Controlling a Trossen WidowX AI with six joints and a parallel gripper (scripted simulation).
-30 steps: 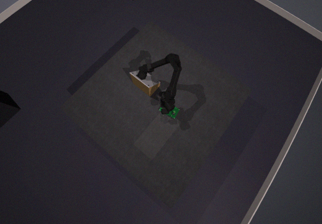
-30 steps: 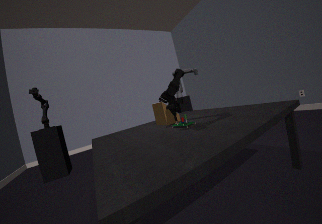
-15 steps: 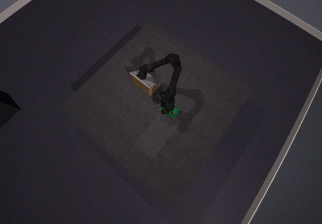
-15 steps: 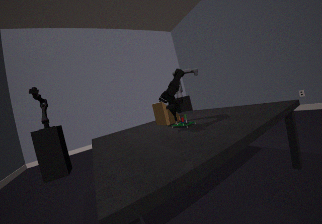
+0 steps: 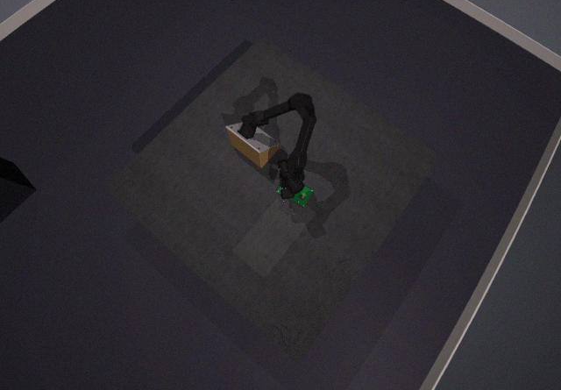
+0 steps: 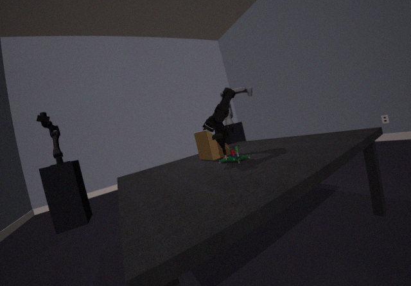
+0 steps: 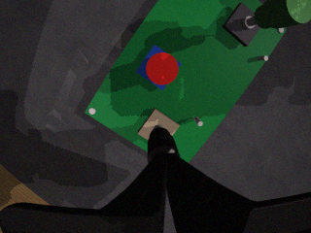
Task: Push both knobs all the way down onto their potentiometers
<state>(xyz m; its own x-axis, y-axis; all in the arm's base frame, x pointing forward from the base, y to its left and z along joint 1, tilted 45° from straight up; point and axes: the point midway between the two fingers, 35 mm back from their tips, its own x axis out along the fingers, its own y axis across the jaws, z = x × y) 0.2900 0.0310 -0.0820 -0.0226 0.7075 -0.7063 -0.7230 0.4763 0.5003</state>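
The green knob is 110 mm ahead of my gripper tip and 20 mm to the left of it. Also, from my gripper tip: potentiometer with knob (100 mm ahead, 20 mm to the left, 20 mm below).
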